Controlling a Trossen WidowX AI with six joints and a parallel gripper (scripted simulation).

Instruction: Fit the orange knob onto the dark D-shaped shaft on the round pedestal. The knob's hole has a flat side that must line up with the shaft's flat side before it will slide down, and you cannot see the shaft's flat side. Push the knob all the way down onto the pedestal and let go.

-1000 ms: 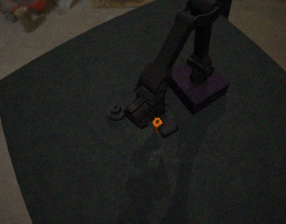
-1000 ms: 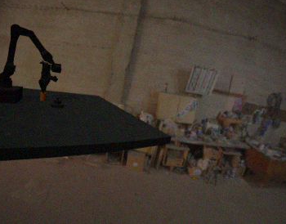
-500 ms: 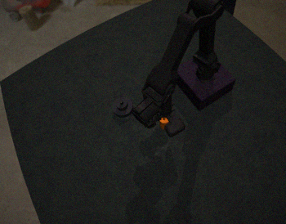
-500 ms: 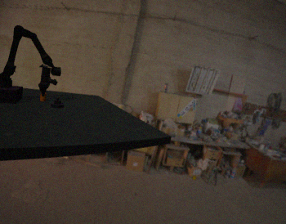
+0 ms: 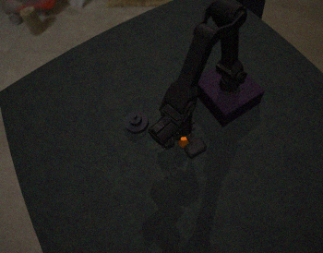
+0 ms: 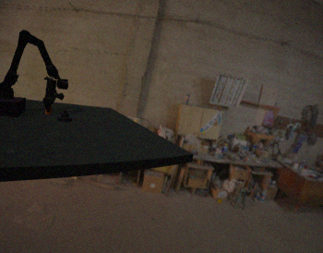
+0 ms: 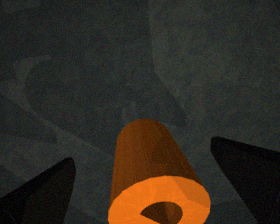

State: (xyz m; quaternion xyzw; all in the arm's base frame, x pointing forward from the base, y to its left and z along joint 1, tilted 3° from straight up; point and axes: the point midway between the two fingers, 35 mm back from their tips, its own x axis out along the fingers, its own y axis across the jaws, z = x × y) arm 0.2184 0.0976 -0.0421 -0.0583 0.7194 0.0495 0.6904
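Right now the dark shaft is 14 cm to the right of my gripper tip, 12 cm ahead of it and 1 cm above it. The rest, counted from my gripper tip: orange knob 1 cm above.
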